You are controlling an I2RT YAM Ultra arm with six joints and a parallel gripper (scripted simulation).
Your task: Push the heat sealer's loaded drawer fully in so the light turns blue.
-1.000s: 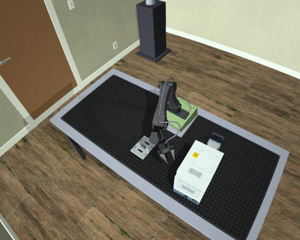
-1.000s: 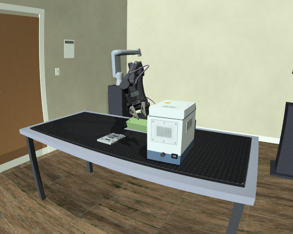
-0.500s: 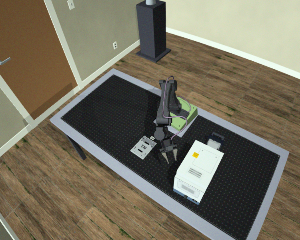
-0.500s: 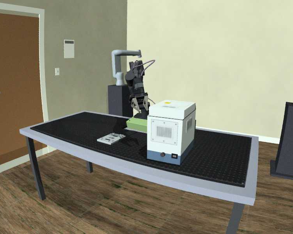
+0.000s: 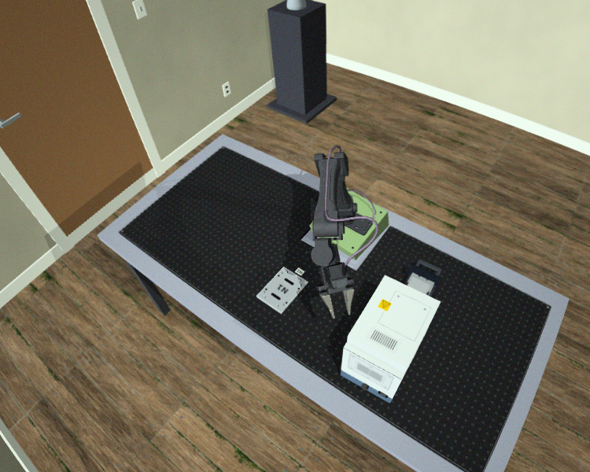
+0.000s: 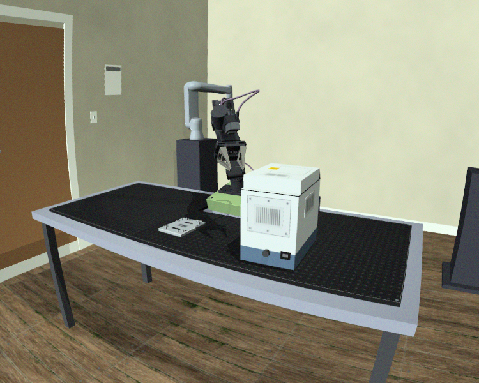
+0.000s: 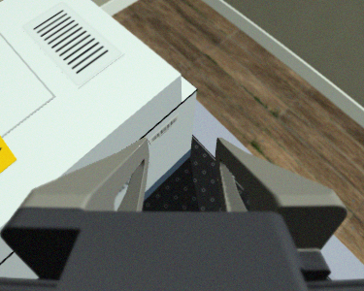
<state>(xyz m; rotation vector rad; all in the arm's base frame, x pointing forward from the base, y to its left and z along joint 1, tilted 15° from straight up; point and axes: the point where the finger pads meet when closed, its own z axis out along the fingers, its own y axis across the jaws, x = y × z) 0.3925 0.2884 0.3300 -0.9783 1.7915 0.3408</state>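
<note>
Now: hand 32 cm past the sealer drawer, 11 cm to the right of it and 21 cm above it.
</note>
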